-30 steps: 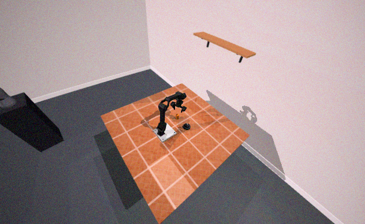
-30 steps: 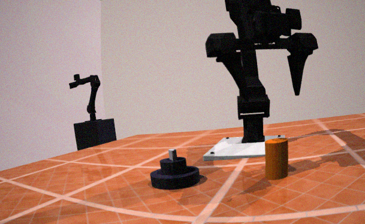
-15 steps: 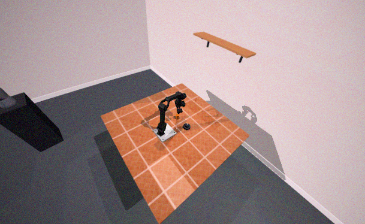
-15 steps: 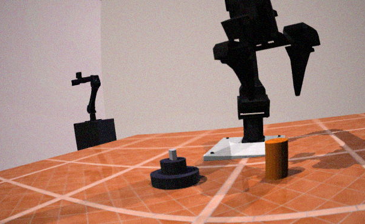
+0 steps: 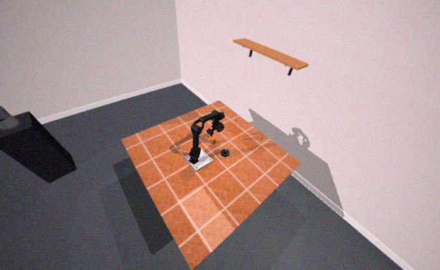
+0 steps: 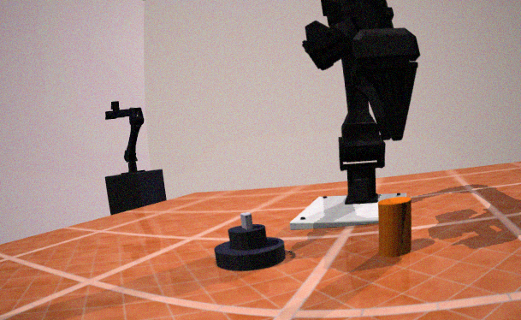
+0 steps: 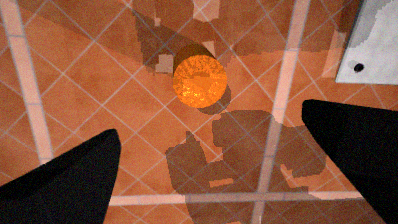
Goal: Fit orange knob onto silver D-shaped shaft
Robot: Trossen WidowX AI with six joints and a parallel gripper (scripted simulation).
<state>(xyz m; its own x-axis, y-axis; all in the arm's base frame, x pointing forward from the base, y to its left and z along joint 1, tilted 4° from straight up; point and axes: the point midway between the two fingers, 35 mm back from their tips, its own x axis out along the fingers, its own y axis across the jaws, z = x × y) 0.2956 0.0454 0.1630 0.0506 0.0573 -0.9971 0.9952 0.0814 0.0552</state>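
Now: the orange knob 80 mm below my gripper tip. Round my gripper tip: round pedestal 10 mm behind, 180 mm to the right, 100 mm below.
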